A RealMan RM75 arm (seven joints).
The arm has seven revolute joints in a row. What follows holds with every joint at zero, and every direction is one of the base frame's. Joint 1 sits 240.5 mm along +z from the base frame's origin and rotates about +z. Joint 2 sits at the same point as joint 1 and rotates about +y. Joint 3 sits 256 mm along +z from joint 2 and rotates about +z. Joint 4 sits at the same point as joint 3 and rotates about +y. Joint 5 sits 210 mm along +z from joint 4 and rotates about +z. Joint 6 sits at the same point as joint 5 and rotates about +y. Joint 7 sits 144 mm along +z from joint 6 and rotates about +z. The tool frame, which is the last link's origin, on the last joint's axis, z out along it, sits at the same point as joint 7; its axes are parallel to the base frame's.
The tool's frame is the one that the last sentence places.
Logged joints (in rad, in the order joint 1, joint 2, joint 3, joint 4, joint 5, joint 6, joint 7), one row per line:
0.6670 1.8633 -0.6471 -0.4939 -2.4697 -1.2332 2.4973
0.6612 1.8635 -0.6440 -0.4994 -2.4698 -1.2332 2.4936
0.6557 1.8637 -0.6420 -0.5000 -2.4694 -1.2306 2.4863
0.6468 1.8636 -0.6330 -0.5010 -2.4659 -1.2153 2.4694
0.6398 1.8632 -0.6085 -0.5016 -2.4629 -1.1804 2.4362
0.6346 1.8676 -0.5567 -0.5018 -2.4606 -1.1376 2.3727
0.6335 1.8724 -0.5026 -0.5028 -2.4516 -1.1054 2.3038
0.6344 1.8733 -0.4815 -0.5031 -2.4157 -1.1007 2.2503
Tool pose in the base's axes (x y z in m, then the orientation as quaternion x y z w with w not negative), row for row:
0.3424 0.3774 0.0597 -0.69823 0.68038 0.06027 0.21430
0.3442 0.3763 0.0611 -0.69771 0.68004 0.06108 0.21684
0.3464 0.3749 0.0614 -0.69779 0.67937 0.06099 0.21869
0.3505 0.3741 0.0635 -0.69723 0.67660 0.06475 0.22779
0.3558 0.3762 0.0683 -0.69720 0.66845 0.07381 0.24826
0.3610 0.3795 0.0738 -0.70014 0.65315 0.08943 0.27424
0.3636 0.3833 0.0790 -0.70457 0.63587 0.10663 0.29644
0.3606 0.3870 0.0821 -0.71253 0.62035 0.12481 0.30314
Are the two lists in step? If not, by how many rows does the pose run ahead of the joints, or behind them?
They are in step.
